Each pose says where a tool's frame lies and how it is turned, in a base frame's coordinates. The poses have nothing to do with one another.
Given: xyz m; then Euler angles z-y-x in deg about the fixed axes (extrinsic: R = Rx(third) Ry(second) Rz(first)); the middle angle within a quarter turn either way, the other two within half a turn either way.
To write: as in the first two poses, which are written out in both.
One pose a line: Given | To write
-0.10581 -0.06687 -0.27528 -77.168 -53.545 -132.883 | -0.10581 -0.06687 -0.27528 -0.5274 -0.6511 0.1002 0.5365
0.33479 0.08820 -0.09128 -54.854 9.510 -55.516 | 0.33479 0.08820 -0.09128 -0.4458 -0.1487 -0.4405 0.7650
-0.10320 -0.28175 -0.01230 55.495 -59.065 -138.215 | -0.10320 -0.28175 -0.01230 -0.8012 0.2229 0.5520 0.0602
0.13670 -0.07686 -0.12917 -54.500 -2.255 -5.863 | 0.13670 -0.07686 -0.12917 -0.0365 -0.0409 -0.4563 0.8881
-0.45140 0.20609 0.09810 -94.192 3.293 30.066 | -0.45140 0.20609 0.09810 0.1562 0.2088 -0.7021 0.6627
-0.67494 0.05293 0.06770 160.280 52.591 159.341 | -0.67494 0.05293 0.06770 -0.2293 0.8554 -0.2330 0.4019
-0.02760 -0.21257 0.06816 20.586 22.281 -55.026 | -0.02760 -0.21257 0.06816 -0.4153 0.2496 0.0677 0.8721
